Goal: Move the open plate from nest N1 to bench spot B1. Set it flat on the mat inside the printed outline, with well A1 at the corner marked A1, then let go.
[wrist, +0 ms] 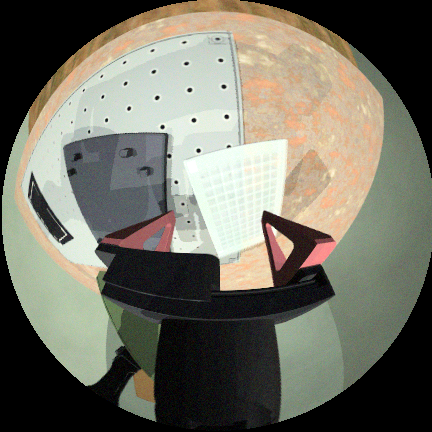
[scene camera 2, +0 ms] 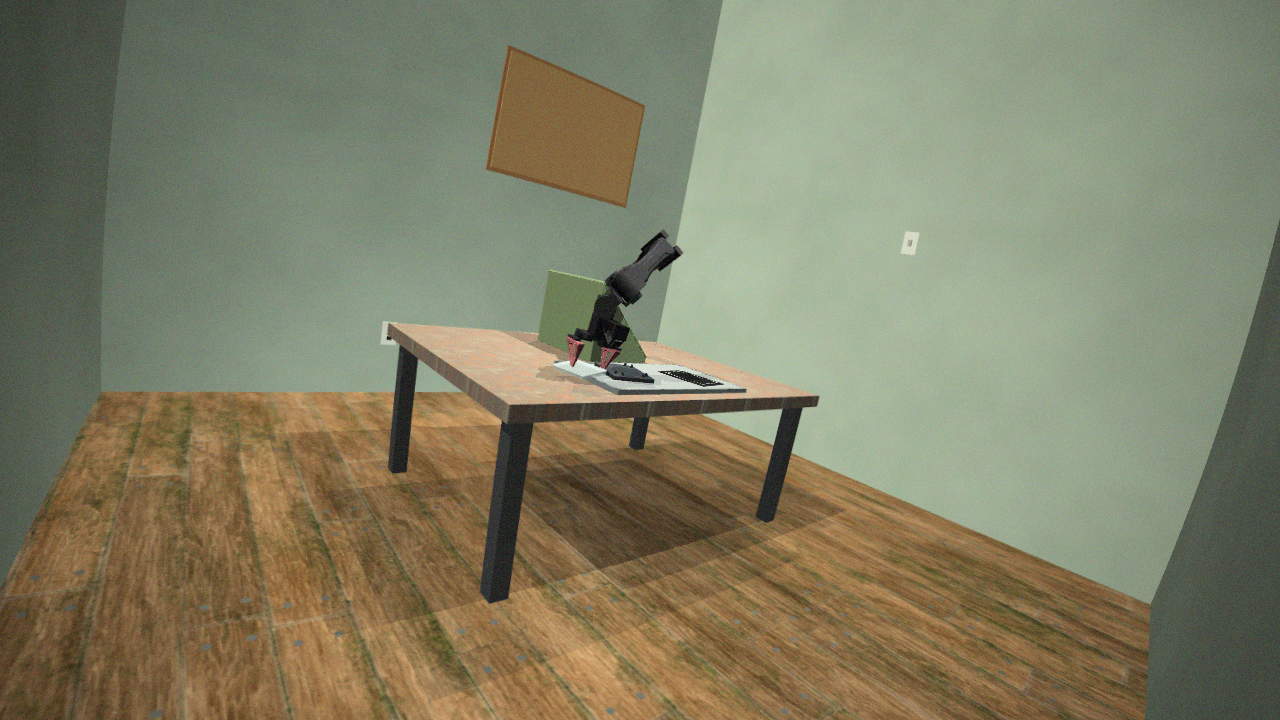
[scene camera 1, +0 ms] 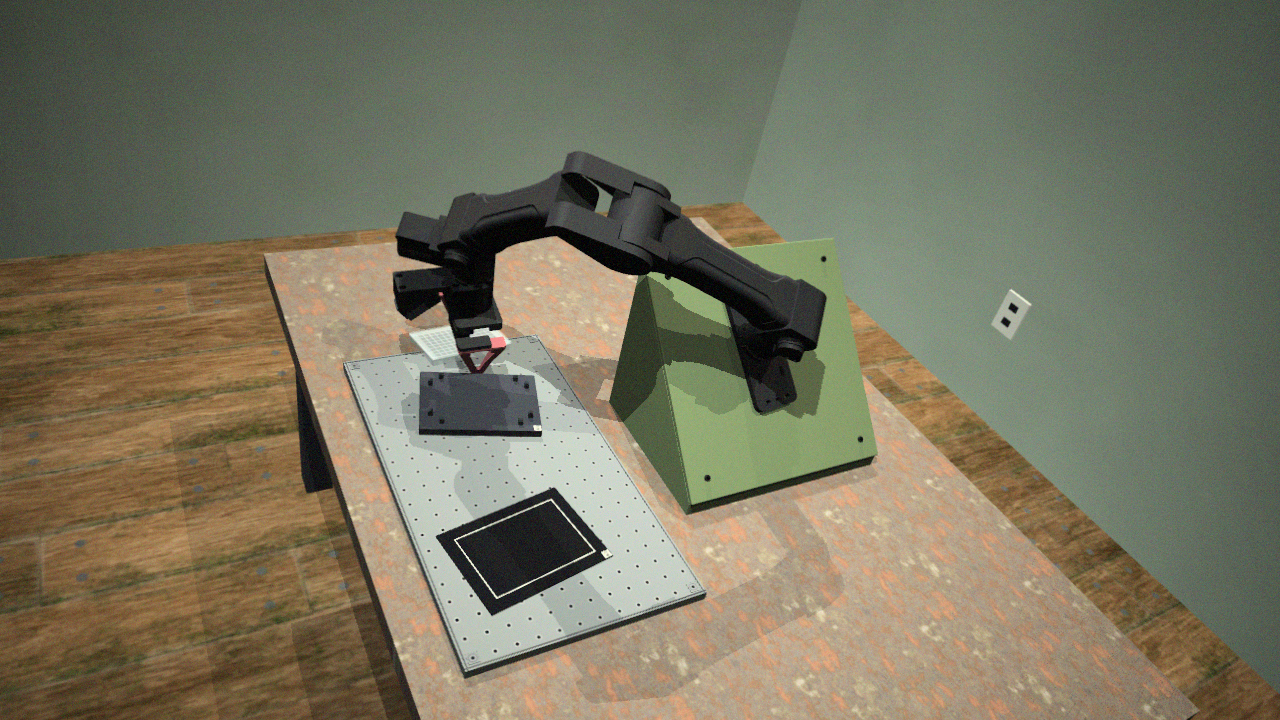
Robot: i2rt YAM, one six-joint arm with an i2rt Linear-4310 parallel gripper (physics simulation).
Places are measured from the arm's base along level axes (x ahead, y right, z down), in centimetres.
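Pixels of known places: gripper, fingertip midpoint: (wrist: 217, 214) (scene camera 2: 586, 369) (scene camera 1: 469, 352); arm's base at its link origin: (wrist: 153, 340) (scene camera 1: 755, 338).
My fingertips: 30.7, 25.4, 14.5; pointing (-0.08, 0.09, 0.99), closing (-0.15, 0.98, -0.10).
Observation:
Ahead of a thing's pixels: the offset from my fingertips to its middle, as dx, dy, dz. "spot": to the spot under its first point. Level surfaces: height alone.
The white, many-welled plate @(+0.3, +2.9, +0.0) (scene camera 1: 434, 342) (scene camera 2: 563, 366) (wrist: 240, 197) is off the nest, across the far edge of the perforated board; whether it lies level I cannot tell. The dark nest @(+3.1, -11.1, -0.4) (scene camera 1: 478, 407) (scene camera 2: 629, 372) (wrist: 125, 190) holds no plate. The black mat @(dz +0.5) (scene camera 1: 523, 550) (scene camera 2: 689, 377) is nearer in scene camera 1, with a white printed outline @(spot: +8.6, -31.3, +0.5) (scene camera 1: 503, 519) and a small white marker @(spot: -0.7, -40.7, +0.5) (scene camera 1: 606, 553) at its right corner, too small to read. My gripper (scene camera 1: 479, 368) (scene camera 2: 590, 366) (wrist: 217, 214) is open above the plate's end beside the nest, holding nothing.
The perforated board @(+4.2, -23.2, +1.3) (scene camera 1: 429, 483) (wrist: 205, 105) lies on the speckled table @(dz +2.0) (scene camera 1: 895, 582) (scene camera 2: 456, 349). A green wedge mount (scene camera 1: 760, 447) (scene camera 2: 568, 308) bears the arm on the right in scene camera 1. The nest's raised pegs stand close to the gripper.

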